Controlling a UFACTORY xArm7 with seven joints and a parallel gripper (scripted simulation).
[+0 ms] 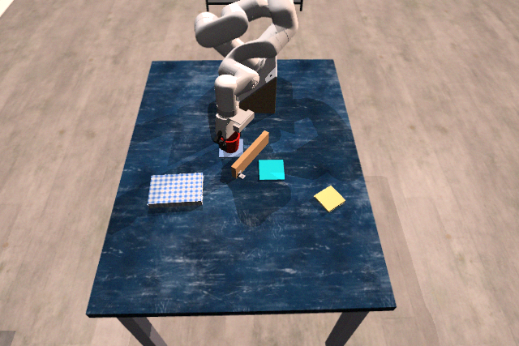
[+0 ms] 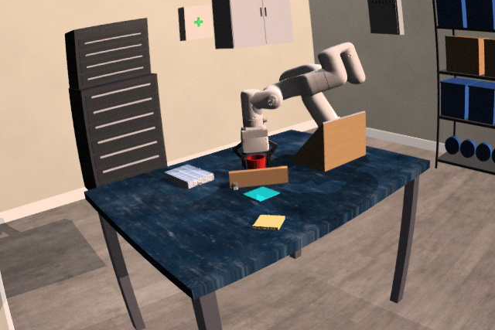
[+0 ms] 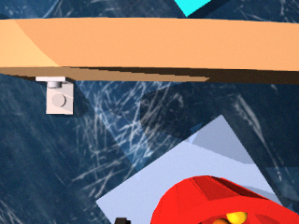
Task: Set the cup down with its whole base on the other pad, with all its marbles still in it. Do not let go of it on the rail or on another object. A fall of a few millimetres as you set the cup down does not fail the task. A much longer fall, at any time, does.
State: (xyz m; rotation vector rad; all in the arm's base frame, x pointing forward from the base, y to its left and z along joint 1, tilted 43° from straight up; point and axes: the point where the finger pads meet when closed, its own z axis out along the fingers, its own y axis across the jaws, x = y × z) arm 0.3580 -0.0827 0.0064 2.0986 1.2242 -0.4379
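The red cup is 20 mm below my hand. The rest, counted from my hand: wooden rail: 80 mm to the left, 50 mm ahead, 30 mm below; then pale blue pad: 50 mm below; then yellow marble: 30 mm below, 20 mm ahead.
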